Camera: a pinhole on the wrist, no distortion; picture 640 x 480 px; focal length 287.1 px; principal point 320.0 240.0 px. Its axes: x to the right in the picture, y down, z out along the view. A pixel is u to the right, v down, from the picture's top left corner.
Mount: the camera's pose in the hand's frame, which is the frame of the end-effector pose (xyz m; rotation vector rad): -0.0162 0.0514 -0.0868 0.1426 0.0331 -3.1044
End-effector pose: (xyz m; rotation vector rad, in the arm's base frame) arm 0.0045 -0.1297 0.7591 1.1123 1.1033 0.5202
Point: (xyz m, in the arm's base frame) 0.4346 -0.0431 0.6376
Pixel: 68 279
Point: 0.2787 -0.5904 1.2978
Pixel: 522 82
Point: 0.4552 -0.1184 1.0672
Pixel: 241 51
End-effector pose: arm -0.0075 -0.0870 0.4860 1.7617 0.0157 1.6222
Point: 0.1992 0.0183 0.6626
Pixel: outside the picture
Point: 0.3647 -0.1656 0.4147
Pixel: 302 361
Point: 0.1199 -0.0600 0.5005
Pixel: 193 430
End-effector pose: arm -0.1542 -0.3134 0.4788 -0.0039 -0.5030 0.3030
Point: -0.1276 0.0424 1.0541
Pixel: 55 109
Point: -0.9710 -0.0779 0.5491
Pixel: 576 19
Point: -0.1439 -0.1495 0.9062
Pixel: 102 193
